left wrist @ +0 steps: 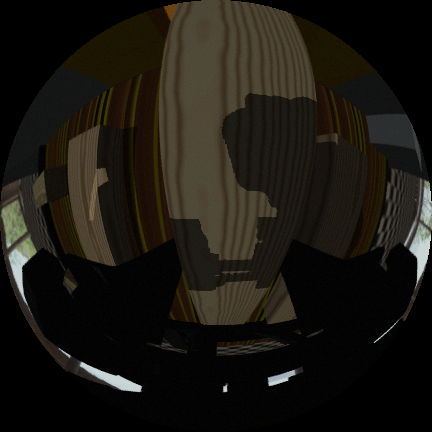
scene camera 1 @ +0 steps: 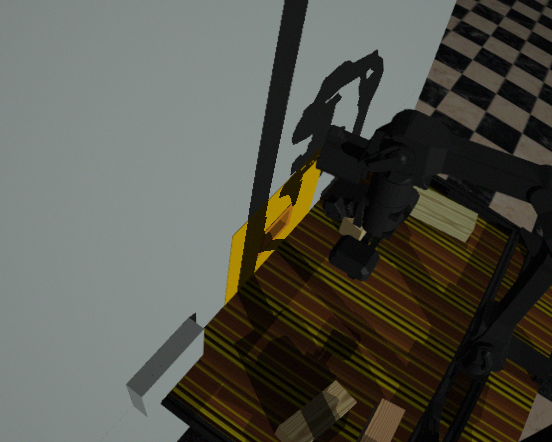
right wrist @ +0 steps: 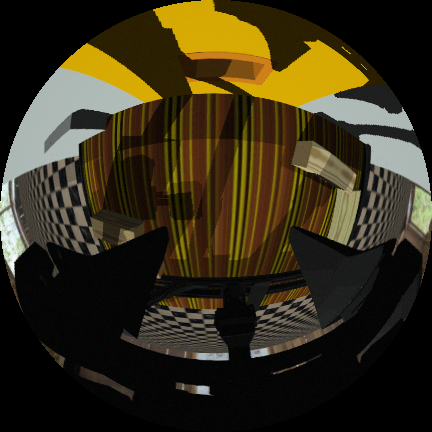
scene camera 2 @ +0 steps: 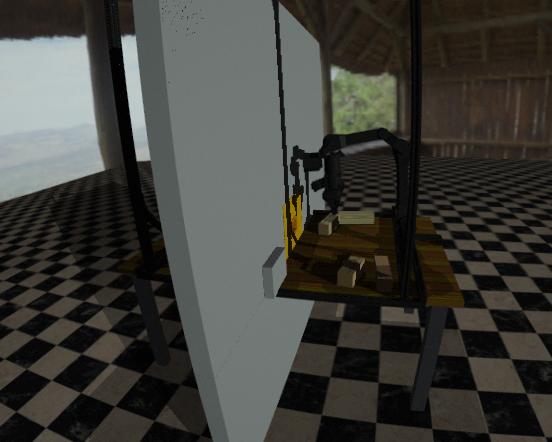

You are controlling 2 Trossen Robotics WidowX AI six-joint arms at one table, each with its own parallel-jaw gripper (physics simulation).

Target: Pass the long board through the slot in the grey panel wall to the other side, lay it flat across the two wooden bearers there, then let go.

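Observation:
The long board runs up the middle of the left wrist view; its far end is cut off at the top. My left gripper is shut on it, with a finger at each long edge. The grey panel wall carries a yellow plate with an orange-rimmed slot; no board shows in the slot from that side. My right gripper is open and empty above the striped table. Wooden blocks lie at either side; I cannot tell surely which are the bearers.
A pale block lies near the table's far edge, and a pinkish one near the opposite end. Two planks flank the long board. A grey bracket juts from the wall.

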